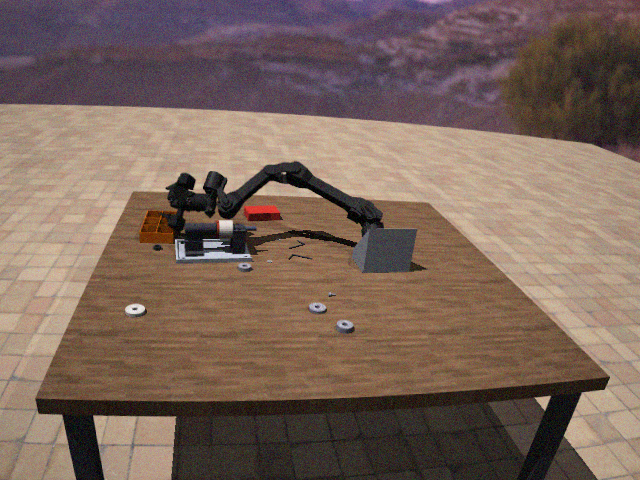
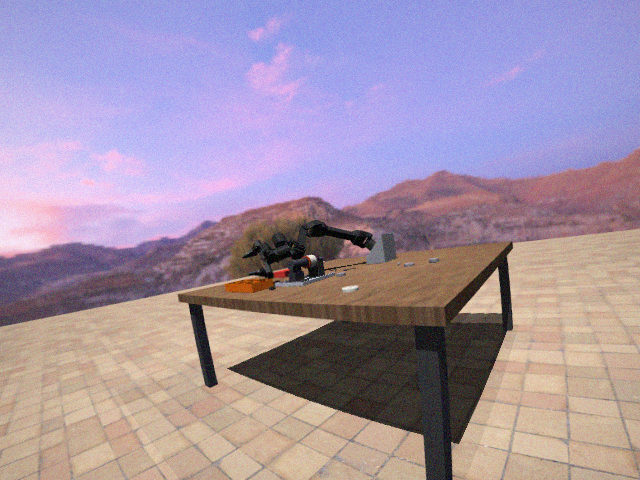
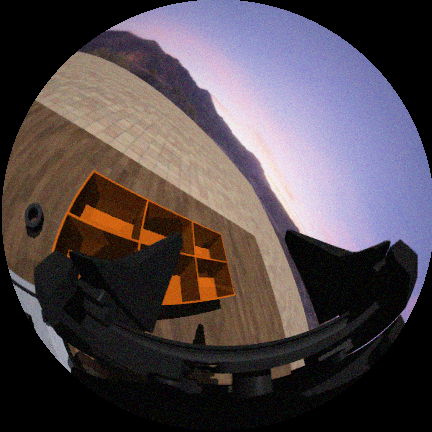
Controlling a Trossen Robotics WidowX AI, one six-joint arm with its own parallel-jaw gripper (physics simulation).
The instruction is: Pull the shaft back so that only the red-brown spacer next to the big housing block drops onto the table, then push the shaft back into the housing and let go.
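Places are measured from the arm's base along level axes (x back, y right, z up), in centimetres.
Pixels of known places: gripper, fingertip midpoint: (image 1: 162, 201) (image 2: 245, 265) (image 3: 234, 236); arm's base, origin of the base link: (image 1: 375, 241) (image 2: 375, 248).
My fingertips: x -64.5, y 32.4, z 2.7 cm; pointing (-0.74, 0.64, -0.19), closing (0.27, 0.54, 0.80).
Observation:
Ahead of a thing's pixels: the offset from my fingertips to its top centre. "spot": to the spot under its first point.
The fixture's pale base plate @[spot: dx +13.8, dy -27.9, dz -9.1 cm] (image 1: 211, 259) (image 2: 310, 281) stands on the table at the back left. A thick dark cylinder (image 1: 200, 230) lies level above it. A thin red-orange band @[spot: dx +16.3, dy -23.0, dz -1.4 cm] (image 1: 218, 229) (image 2: 308, 261), possibly the spacer, sits between that cylinder and a white ring @[spot: dx +18.8, dy -23.0, dz -1.4 cm] (image 1: 226, 229) (image 2: 312, 261). A dark upright block @[spot: dx +22.6, dy -23.6, dz -5.6 cm] (image 1: 238, 242) (image 2: 318, 266) stands right of the white ring, and a bluish shaft end @[spot: dx +26.6, dy -21.4, dz -1.9 cm] (image 1: 250, 228) sticks out beyond it. My gripper (image 1: 172, 205) (image 2: 249, 264) (image 3: 234, 236) is open and empty at the cylinder's left end, one finger low beside it. The contact there is unclear.
An orange divided bin @[dx -1.1, dy -1.4, dz -6.7 cm] (image 1: 156, 238) (image 2: 248, 285) (image 3: 120, 186) stands left of the fixture, near a small dark ring @[dx -2.2, dy -16.4, dz -9.2 cm] (image 1: 157, 248) (image 3: 28, 217). A red box @[dx +37.1, dy +10.2, dz -7.2 cm] (image 1: 262, 213) lies behind. Loose rings @[dx -8.6, dy -54.6, dz -9.3 cm] (image 1: 129, 312) @[dx +41.8, dy -68.7, dz -8.7 cm] (image 1: 344, 330) and hex keys @[dx +41.8, dy -27.7, dz -9.8 cm] (image 1: 301, 256) lie on the table. A grey wedge (image 1: 388, 250) hides the arm's base.

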